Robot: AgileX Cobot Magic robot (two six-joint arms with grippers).
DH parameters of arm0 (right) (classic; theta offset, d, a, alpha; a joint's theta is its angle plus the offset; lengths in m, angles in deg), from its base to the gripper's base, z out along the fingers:
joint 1: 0 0.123 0 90
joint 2: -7.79 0 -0.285 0
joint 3: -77.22 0 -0.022 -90
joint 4: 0 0.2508 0 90
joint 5: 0 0 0.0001 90
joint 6: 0 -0.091 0 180
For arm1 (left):
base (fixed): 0 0 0 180
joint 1: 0 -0.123 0 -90
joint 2: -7.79 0 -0.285 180
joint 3: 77.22 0 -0.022 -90
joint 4: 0 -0.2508 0 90
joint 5: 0 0 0.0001 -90
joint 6: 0 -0.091 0 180
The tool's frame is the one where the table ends.
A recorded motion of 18 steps. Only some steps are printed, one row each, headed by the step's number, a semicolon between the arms.
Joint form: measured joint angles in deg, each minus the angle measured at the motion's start. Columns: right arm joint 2, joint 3, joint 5, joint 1, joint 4, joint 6; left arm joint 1, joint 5, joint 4, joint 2, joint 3, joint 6.
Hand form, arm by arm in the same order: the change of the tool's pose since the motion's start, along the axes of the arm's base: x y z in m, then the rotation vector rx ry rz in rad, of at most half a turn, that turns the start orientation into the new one. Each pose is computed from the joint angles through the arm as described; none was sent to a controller.
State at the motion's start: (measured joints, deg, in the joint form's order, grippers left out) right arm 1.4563 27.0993 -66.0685 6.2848 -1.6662 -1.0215; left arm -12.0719 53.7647 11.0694 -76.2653 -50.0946 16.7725
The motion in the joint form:
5: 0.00 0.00 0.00 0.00 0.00 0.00; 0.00 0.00 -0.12 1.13 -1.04 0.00
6: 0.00 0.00 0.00 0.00 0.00 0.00; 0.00 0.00 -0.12 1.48 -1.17 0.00
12: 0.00 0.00 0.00 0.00 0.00 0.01; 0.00 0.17 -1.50 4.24 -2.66 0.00
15: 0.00 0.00 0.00 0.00 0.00 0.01; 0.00 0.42 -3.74 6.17 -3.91 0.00
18: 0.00 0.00 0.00 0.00 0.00 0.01; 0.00 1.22 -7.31 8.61 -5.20 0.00
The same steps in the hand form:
5: 0.0000 0.0000 0.0000 0.0000 0.0000 0.0000; 0.0001 0.0002 0.0095 0.0098 -0.0366 -0.0007
6: 0.0000 0.0000 0.0000 0.0000 0.0000 0.0000; -0.0004 0.0001 0.0116 0.0116 -0.0448 -0.0007
12: 0.0000 0.0000 0.0000 -0.0001 0.0000 0.0001; -0.0046 0.0009 0.0297 0.0488 -0.1097 -0.0085
15: 0.0000 0.0000 0.0000 -0.0001 0.0000 0.0001; -0.0085 0.0030 0.0431 0.0963 -0.1518 -0.0193
18: 0.0000 0.0000 0.0000 -0.0001 0.0000 0.0001; -0.0159 0.0060 0.0583 0.1664 -0.1890 -0.0342

